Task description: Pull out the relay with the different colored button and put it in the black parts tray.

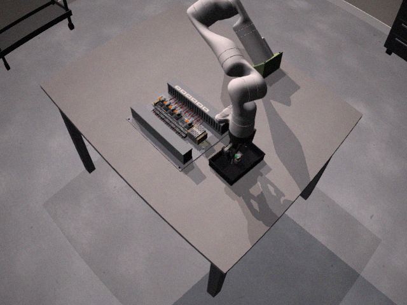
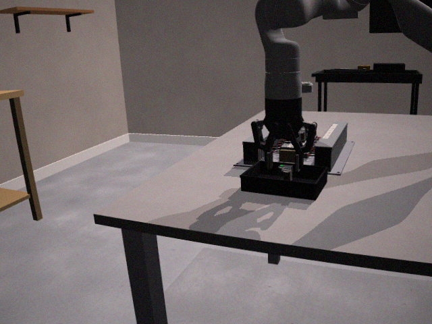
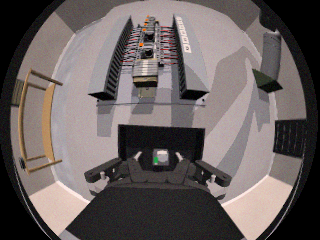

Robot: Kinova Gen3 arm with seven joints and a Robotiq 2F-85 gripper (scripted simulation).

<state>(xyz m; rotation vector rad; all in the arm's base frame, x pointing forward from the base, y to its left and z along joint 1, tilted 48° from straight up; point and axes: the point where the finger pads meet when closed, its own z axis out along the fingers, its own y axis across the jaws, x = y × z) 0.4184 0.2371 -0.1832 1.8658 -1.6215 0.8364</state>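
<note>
My hand is 4 cm above the black parts tray.
</note>
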